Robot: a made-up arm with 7 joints.
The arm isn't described. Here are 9 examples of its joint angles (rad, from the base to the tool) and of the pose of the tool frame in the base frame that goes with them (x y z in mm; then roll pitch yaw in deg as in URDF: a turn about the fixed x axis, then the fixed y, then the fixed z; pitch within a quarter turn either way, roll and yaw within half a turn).
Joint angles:
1: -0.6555 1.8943 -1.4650 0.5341 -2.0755 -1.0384 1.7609
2: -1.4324 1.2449 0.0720 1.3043 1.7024 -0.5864 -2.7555
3: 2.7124 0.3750 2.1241 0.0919 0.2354 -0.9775 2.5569
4: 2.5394 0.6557 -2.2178 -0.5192 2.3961 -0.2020 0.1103
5: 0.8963 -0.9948 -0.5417 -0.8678 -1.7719 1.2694 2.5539
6: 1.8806 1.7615 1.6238 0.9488 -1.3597 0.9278 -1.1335
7: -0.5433 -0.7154 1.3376 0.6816 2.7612 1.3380 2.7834
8: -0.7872 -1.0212 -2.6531 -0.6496 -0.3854 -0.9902 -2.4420
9: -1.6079 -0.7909 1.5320 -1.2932 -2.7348 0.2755 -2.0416
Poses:
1: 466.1 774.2 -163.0 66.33 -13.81 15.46
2: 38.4 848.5 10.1 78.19 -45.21 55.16
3: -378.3 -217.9 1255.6 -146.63 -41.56 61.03
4: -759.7 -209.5 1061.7 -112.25 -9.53 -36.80
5: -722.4 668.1 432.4 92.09 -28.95 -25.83
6: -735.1 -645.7 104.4 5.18 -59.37 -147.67
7: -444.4 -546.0 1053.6 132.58 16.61 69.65
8: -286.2 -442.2 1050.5 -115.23 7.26 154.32
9: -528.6 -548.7 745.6 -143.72 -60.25 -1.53
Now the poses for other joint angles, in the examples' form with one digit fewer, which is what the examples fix.
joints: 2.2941 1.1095 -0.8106 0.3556 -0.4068 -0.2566 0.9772
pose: -676 -802 666 -101.4 -32.9 8.3
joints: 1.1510 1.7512 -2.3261 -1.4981 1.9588 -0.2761 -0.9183
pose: -216 -671 -146 -40.9 -68.2 -63.6
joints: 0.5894 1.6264 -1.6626 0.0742 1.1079 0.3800 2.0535
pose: 927 -593 207 -14.1 24.8 116.6
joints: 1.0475 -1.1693 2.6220 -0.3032 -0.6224 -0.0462 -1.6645
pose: -370 900 850 154.3 37.1 10.2
